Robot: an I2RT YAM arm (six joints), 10 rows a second.
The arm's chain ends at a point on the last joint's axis. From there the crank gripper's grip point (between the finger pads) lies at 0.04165 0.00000 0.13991 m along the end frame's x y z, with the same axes.
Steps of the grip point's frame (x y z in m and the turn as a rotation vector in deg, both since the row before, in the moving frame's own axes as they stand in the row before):
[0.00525, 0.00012, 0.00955, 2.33, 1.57, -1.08]
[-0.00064, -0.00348, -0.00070, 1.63, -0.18, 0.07]
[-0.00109, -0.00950, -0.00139, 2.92, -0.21, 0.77]
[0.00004, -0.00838, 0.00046, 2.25, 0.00, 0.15]
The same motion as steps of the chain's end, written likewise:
[0.00149, 0.00660, 0.01087, 2.33, 1.57, -1.08]
[-0.00020, 0.00045, -0.00077, 1.63, -0.18, 0.07]
[-0.00062, -0.00293, -0.00137, 2.92, -0.21, 0.77]
[0.00003, -0.00300, 0.00057, 2.25, 0.00, 0.15]

